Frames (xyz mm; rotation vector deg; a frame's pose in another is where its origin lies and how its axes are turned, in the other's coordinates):
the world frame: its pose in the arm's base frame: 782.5 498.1 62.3 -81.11 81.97 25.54
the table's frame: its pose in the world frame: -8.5 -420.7 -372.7 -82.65 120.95 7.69
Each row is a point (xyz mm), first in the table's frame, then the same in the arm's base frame.
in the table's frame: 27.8 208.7 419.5
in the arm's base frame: 640.4 -179.0 479.2
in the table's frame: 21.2 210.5 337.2
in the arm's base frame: 684.2 -109.5 487.6
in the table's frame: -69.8 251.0 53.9
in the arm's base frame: 779.9 175.2 489.5
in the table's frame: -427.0 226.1 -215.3
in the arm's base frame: 782.5 554.5 251.1
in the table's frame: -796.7 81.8 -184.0
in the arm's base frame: 681.6 657.4 -120.0
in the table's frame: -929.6 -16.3 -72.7
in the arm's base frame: 617.0 598.0 -298.8
